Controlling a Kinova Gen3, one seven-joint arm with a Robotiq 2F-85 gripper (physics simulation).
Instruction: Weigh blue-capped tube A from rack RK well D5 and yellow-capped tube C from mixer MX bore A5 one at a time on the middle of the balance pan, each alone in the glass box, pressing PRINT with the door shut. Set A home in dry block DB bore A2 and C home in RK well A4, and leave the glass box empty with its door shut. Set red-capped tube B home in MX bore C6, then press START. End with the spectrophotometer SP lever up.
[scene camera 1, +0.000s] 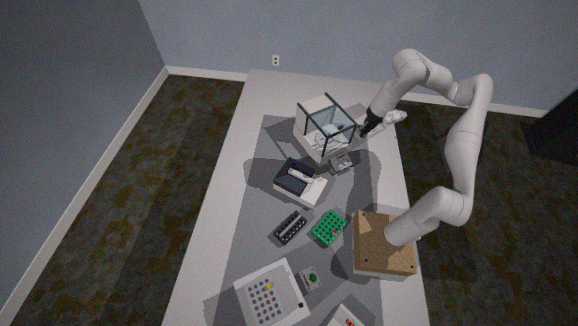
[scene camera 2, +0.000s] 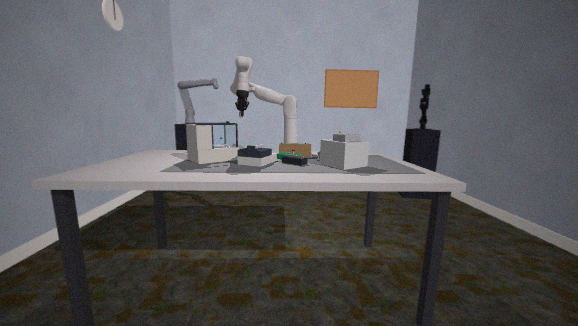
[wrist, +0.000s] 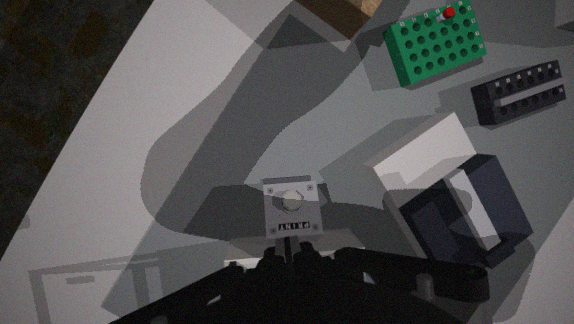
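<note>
My gripper is shut and empty, high above the bench beside the glass box. The pale PRINT button is unlit, below and ahead of the fingertips in the wrist view. Blue-capped tube A is inside the glass box of the balance; whether the door is shut is unclear. Red-capped tube B is in green rack RK. Yellow-capped tube C is in white mixer MX.
A white box with a dark top and pale bar, apparently SP, stands between balance and racks. Dark dry block DB lies beside RK. A green START button is beside MX. The arm's base stands on a wooden block.
</note>
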